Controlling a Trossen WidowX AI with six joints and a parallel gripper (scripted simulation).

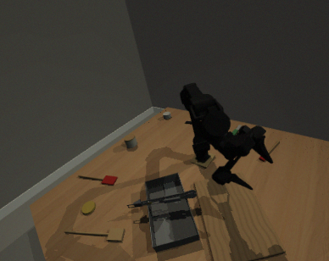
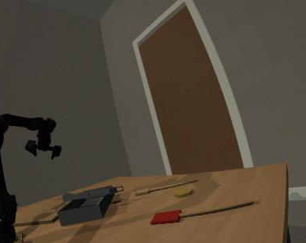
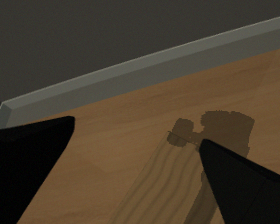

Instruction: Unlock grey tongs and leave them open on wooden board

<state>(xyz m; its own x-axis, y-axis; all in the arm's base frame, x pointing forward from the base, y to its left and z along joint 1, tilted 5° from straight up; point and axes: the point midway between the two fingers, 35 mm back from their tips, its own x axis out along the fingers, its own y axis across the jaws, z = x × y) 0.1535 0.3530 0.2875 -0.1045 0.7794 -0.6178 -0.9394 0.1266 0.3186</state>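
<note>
My gripper tip is now 170 mm short of the roasting tin, 270 mm to the left of it and 260 mm above it. Round my gripper tip: green tool (490 mm behind, 350 mm to the right, 280 mm below); wooden board (70 mm to the right, 280 mm below); red spatula (340 mm ahead, 710 mm to the right, 280 mm below).
</note>
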